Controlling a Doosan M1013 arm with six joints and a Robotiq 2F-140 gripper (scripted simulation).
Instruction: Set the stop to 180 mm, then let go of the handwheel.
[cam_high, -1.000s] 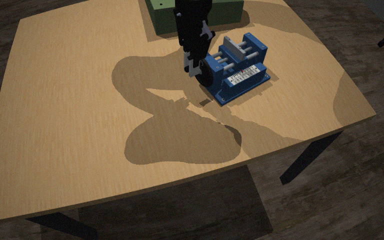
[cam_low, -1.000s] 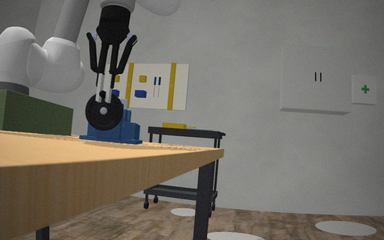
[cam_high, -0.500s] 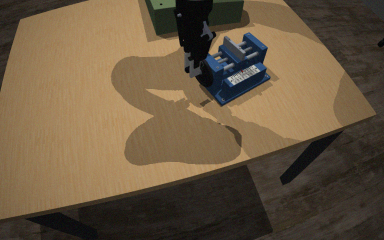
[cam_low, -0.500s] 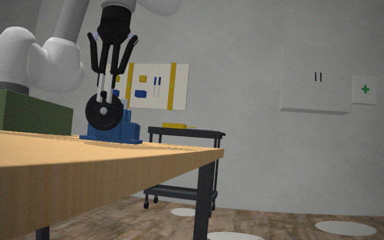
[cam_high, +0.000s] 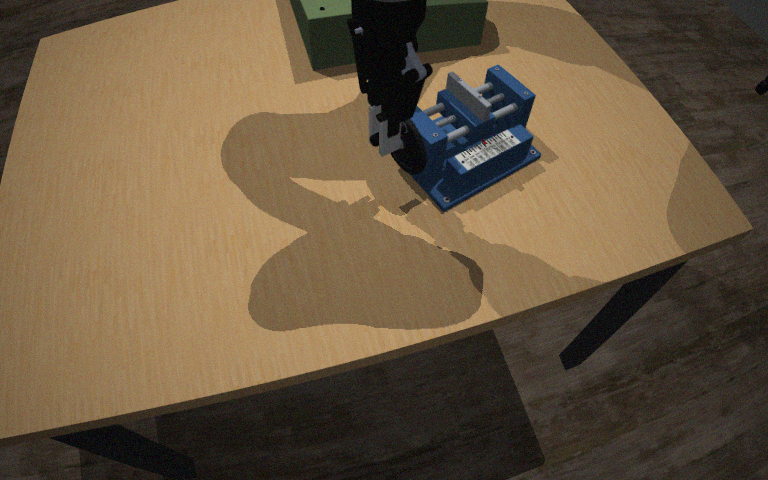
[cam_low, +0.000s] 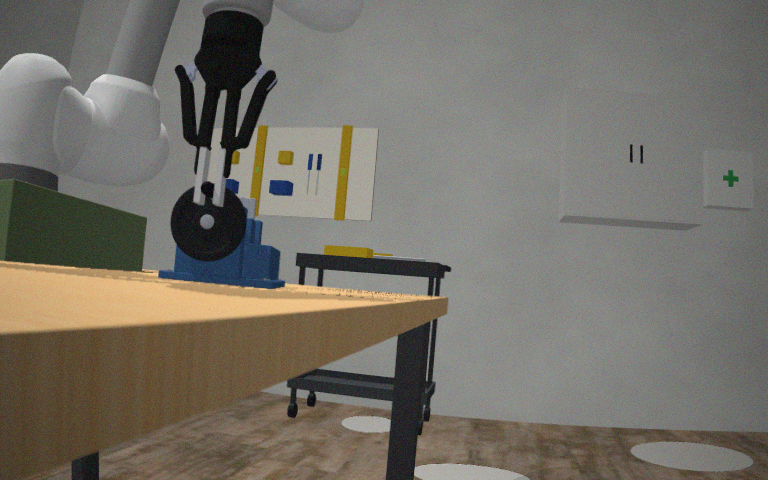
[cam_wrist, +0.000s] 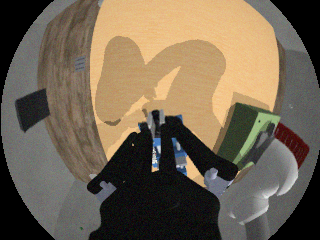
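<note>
Now: the handwheel 20 mm to the left of my hand, 20 mm below it and 10 mm behind it. Also, from my hand: stop plate (140 mm to the left, 40 mm below, 30 mm behind).
</note>
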